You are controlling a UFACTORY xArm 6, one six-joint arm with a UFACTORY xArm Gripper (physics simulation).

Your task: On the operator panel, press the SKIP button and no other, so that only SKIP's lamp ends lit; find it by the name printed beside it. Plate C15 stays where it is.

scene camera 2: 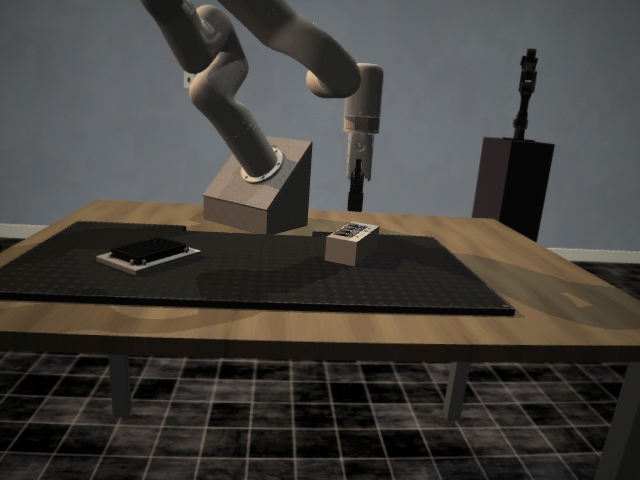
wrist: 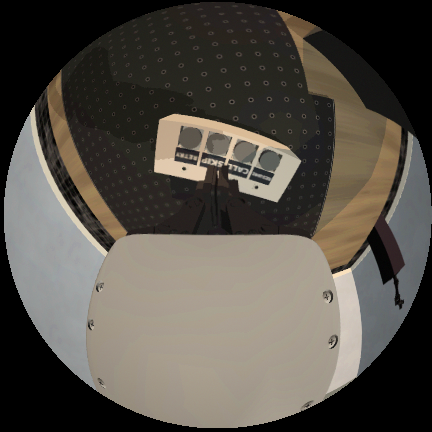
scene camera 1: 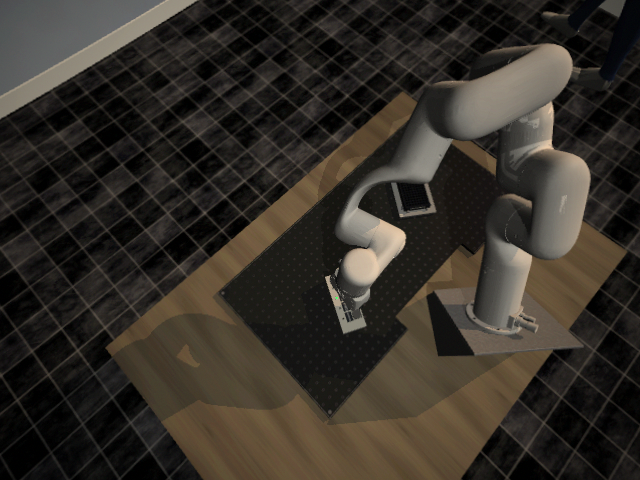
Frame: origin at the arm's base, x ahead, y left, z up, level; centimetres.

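Where they show: gripper, fingertip midpoint: [scene camera 2: 354, 210] [wrist: 218, 180]; arm's base at its link origin: [scene camera 2: 263, 166] [scene camera 1: 493, 317].
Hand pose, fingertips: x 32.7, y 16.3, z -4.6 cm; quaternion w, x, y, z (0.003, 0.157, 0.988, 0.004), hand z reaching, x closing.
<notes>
Things, the pixels of their top centre, and the offset from my fingertips. "spot": a spot on its surface instead. Level surfaces: height alone.
- white operator panel at its top centre: [wrist: 226, 162] [scene camera 2: 354, 229] [scene camera 1: 345, 300] dx -0.5, dy +0.5, dz -4.4 cm
- SKIP button at its top centre: [wrist: 217, 144] dx -0.4, dy -1.8, dz -4.4 cm
- RETRY button at its top centre: [wrist: 189, 138] dx +2.1, dy -3.6, dz -4.4 cm
- CALL button at its top centre: [wrist: 244, 152] dx -2.8, dy +0.0, dz -4.4 cm
- RESUME button at its top centre: [wrist: 269, 161] dx -5.2, dy +1.8, dz -4.4 cm
- green lamp at a spot on its surface: [scene camera 2: 361, 233] [scene camera 1: 336, 298] spot: dx +1.9, dy +1.4, dz -4.6 cm
- black plate at its top centre: [scene camera 2: 149, 246] [scene camera 1: 413, 190] dx +2.2, dy -42.8, dz -7.4 cm
- white base at its top centre: [scene camera 2: 149, 248] [scene camera 1: 412, 190] dx +2.2, dy -42.8, dz -7.8 cm
- perforated mat at its surface level: dz -10.0 cm
- wooden table at its surface level: dz -11.3 cm
The white operator panel [scene camera 1: 354, 326] [scene camera 2: 341, 251] [wrist: 166, 150] stands on the dark mat. In the wrist view, the SKIP button [wrist: 217, 143] is second from the left, between the RETRY button [wrist: 190, 137] and the CALL button [wrist: 245, 151]; the RESUME button [wrist: 270, 159] is at the right end. One green lamp [scene camera 1: 337, 298] [scene camera 2: 361, 233] is lit, second from the RETRY end, at SKIP's place. RETRY's and RESUME's lamps look dark; the fingers hide the middle lamps in the wrist view. My gripper [scene camera 2: 354, 209] [wrist: 218, 180] is shut and empty, above the panel with a gap. A black plate [scene camera 1: 413, 196] [scene camera 2: 149, 250], its label unreadable, sits apart.
The black plate rests on a white base [scene camera 1: 409, 213] [scene camera 2: 135, 269] on the perforated mat [scene camera 1: 273, 289] [scene camera 2: 289, 289] [wrist: 125, 75]. The arm's wedge-shaped mount [scene camera 1: 547, 335] [scene camera 2: 235, 211] stands on the wooden table [scene camera 1: 403, 439] [scene camera 2: 320, 328]. A dark pedestal [scene camera 2: 527, 180] with a small arm stands behind.
</notes>
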